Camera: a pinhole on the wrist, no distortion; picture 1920 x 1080 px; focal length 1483.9 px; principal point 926.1 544.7 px. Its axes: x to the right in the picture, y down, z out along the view. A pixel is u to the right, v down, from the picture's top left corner.
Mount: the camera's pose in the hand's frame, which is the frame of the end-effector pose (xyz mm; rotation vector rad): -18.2 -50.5 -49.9 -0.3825 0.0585 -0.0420
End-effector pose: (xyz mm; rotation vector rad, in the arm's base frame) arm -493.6 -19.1 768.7 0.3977 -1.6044 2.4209
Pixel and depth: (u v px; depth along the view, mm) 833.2 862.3 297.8
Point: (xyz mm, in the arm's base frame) -495.5 -253.0 734.7
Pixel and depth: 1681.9 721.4 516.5
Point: -773.7 -445.2 848.2
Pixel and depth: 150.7 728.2 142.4
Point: -414.5 -102.8 750.7
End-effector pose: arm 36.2 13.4 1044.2 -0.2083 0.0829 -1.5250
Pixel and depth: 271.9 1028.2 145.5
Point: 95.7 91.9 1098.1
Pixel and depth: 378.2 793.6 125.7
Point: 62.6 74.5 1096.2
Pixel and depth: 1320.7 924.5 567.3
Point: 402.2 -115.6 1409.0
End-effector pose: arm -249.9 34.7 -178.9 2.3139 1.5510 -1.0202
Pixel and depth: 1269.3 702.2 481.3
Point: -238.0 -129.2 -573.2
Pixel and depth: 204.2 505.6 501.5
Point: -372.9 -410.1 -389.6
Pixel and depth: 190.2 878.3 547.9
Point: -248.4 -486.4 -403.9
